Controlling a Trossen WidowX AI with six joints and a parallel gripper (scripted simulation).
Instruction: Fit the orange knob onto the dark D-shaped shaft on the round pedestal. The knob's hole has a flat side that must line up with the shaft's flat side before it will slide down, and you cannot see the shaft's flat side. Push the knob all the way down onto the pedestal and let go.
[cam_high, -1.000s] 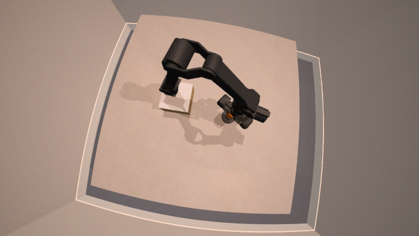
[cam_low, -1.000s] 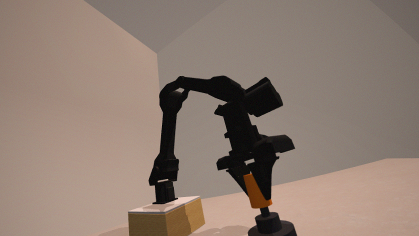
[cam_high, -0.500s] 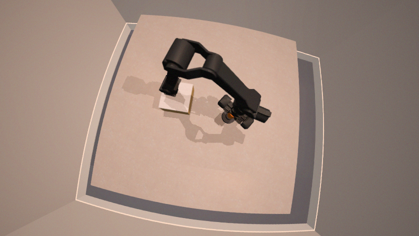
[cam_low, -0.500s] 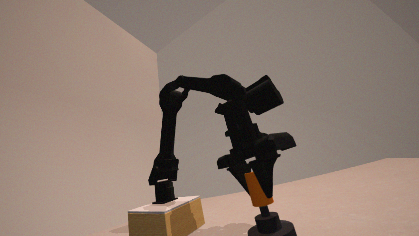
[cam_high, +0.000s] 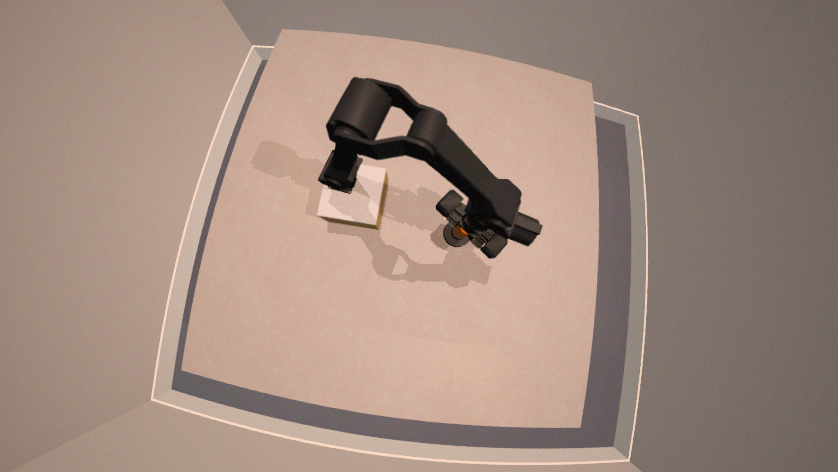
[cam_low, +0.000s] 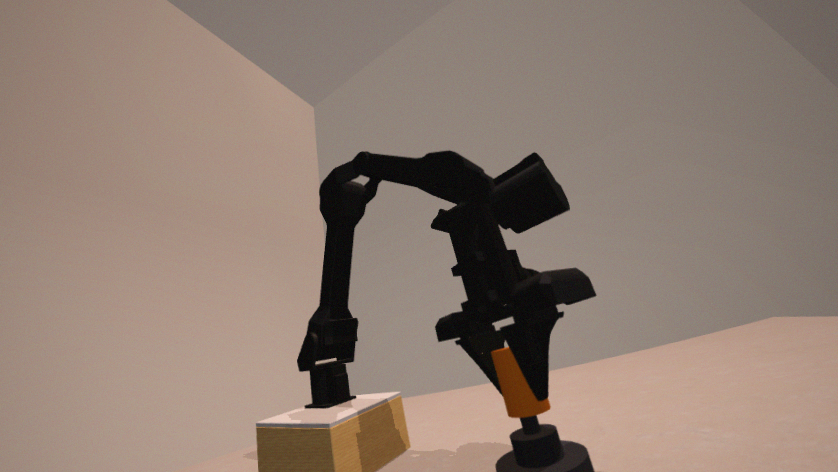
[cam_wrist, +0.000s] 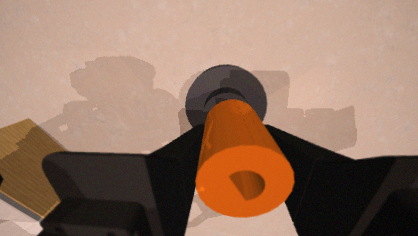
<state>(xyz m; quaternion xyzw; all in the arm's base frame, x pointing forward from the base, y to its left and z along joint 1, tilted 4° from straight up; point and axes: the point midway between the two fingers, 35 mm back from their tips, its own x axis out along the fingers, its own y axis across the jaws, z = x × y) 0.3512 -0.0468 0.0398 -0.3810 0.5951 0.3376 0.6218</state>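
My gripper tip is 2 cm below the orange knob. The rest, counted from my gripper tip: round dark pedestal (4 cm below).
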